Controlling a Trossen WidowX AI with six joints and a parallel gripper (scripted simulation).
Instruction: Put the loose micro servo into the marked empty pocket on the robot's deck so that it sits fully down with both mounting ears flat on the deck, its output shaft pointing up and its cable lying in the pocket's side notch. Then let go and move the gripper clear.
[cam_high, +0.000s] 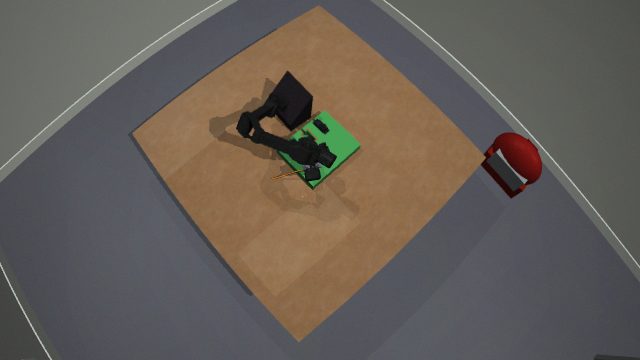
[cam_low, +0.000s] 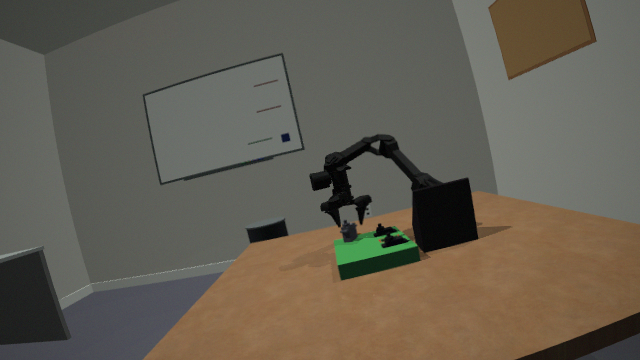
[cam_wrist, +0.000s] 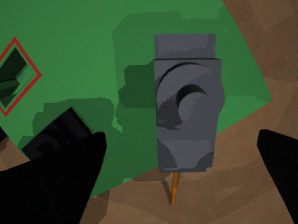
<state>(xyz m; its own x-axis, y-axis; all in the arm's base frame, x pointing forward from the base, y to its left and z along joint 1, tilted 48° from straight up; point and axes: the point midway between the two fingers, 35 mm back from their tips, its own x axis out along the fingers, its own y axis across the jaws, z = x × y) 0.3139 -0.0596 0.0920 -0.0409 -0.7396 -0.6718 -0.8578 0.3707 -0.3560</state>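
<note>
The green deck is 110 mm to the left of my gripper tip, 70 mm below it and 10 mm behind it.
</note>
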